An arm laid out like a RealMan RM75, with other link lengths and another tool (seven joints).
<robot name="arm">
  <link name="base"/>
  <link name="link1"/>
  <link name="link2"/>
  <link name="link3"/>
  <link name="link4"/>
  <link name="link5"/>
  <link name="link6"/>
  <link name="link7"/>
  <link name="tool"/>
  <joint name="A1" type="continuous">
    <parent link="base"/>
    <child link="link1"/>
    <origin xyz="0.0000 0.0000 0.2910" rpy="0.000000 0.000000 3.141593"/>
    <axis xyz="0 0 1"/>
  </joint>
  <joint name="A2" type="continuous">
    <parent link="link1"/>
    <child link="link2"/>
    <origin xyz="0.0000 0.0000 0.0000" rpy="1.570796 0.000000 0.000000"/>
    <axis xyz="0 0 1"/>
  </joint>
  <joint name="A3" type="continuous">
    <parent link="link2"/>
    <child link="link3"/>
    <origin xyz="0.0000 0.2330 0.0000" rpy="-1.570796 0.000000 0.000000"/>
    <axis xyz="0 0 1"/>
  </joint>
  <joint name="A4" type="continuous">
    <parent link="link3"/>
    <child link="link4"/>
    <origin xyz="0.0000 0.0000 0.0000" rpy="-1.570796 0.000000 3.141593"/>
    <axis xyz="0 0 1"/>
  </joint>
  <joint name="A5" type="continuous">
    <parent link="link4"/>
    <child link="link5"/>
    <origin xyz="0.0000 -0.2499 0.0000" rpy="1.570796 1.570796 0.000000"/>
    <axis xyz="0 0 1"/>
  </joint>
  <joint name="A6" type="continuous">
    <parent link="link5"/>
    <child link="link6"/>
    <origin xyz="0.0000 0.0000 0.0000" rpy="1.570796 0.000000 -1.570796"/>
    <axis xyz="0 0 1"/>
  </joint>
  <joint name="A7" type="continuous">
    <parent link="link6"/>
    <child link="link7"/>
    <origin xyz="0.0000 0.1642 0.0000" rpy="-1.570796 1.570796 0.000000"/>
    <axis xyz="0 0 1"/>
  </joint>
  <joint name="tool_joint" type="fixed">
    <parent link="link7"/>
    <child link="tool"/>
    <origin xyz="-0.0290 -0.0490 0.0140" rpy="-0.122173 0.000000 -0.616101"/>
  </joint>
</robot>
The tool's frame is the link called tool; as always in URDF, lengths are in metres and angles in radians. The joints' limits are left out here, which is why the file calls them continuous.
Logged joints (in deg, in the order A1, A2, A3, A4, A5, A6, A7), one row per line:
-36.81, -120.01, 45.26, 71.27, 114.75, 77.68, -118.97
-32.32, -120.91, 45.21, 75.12, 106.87, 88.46, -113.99
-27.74, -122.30, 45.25, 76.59, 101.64, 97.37, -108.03
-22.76, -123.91, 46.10, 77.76, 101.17, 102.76, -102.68
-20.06, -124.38, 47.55, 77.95, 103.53, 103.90, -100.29
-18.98, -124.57, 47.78, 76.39, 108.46, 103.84, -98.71
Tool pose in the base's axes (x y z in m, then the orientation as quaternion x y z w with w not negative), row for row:
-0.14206, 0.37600, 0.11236, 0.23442, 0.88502, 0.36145, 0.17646
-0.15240, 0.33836, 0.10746, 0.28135, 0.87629, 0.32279, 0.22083
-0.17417, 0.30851, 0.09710, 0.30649, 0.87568, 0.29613, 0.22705
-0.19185, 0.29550, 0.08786, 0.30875, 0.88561, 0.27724, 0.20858
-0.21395, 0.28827, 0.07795, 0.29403, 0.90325, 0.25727, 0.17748
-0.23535, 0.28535, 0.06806, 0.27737, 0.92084, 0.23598, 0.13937
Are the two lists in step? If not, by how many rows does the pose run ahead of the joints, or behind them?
The pose runs 1 row ahead of the joints: the pose in row i belongs to the joints in row i + 1.
